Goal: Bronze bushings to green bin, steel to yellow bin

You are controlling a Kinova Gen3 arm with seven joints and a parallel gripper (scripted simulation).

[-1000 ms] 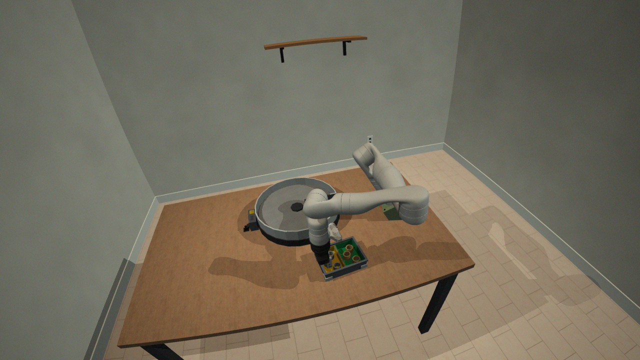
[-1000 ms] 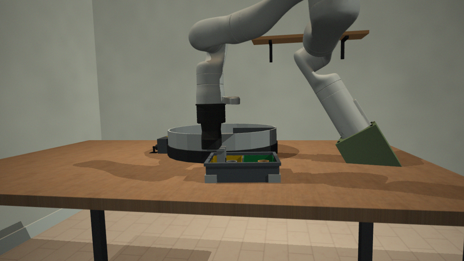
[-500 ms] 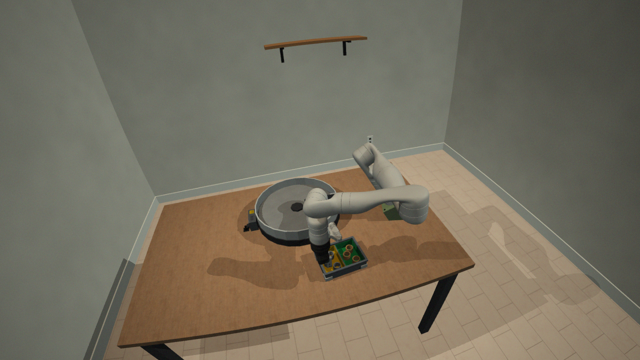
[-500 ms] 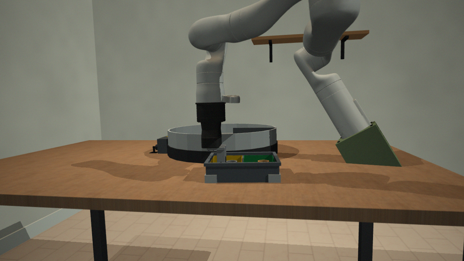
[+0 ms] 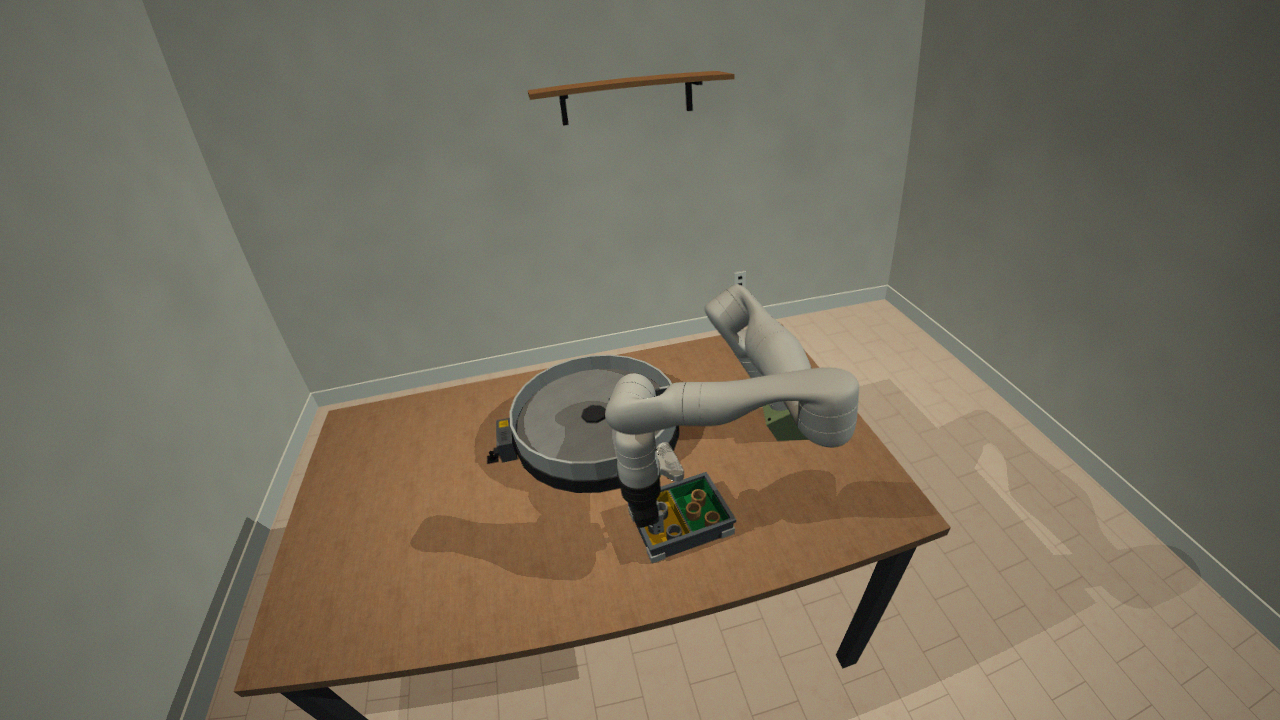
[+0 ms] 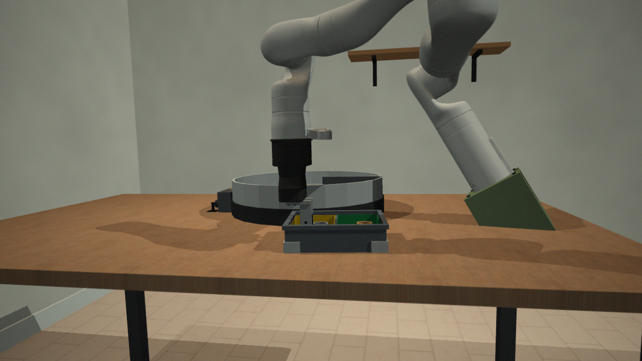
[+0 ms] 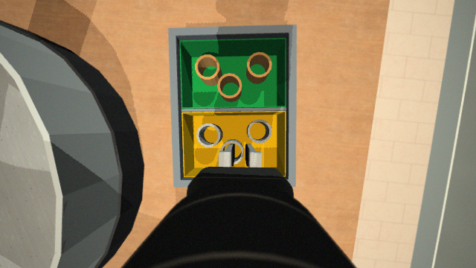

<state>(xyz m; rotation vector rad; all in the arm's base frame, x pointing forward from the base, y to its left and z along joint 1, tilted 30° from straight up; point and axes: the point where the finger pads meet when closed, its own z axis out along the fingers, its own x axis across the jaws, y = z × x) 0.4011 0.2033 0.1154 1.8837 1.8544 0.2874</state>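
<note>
My hand is 6 cm past the bin, 2 cm above it and 1 cm to the left of it. From my hand the other things lie so: grey turntable (37 cm to the right, 1 cm ahead, 1 cm above).
</note>
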